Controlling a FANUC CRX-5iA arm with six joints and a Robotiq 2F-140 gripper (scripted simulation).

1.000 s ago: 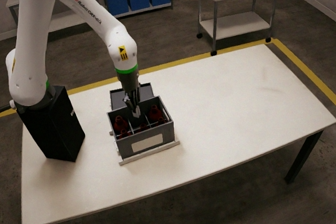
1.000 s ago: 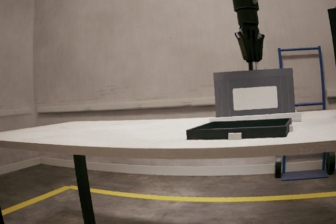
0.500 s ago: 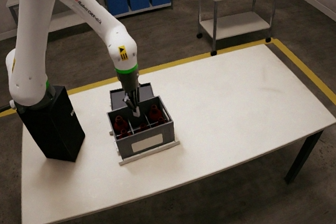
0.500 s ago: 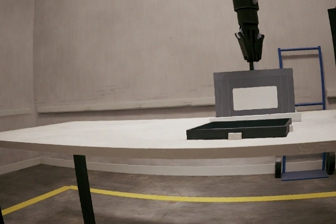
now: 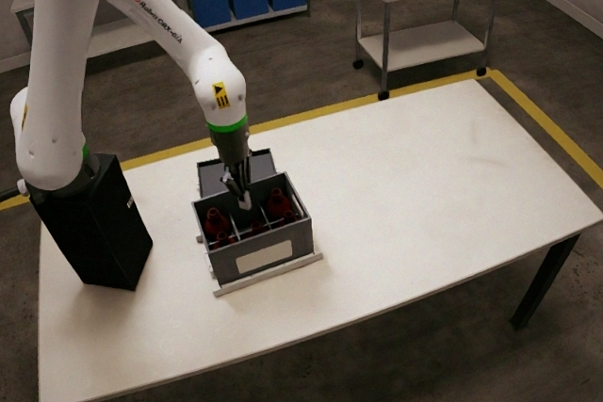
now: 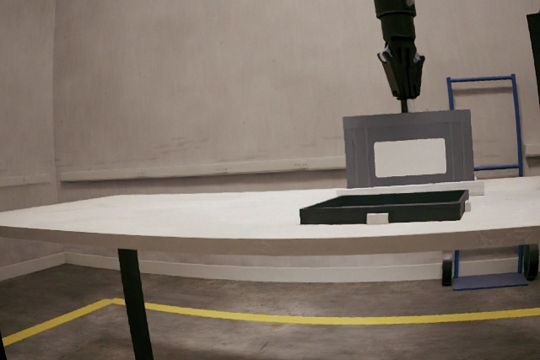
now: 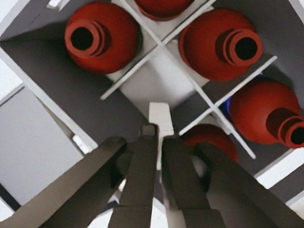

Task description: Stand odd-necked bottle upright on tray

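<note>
My hand is 9 cm above the crate, 4 cm to the left of it and 1 cm past it. From my hand the other things lie so: dark tray: 24 cm to the left, 16 cm below, 6 cm ahead; bottle: 9 cm behind, 8 cm below, 1 cm to the left.
</note>
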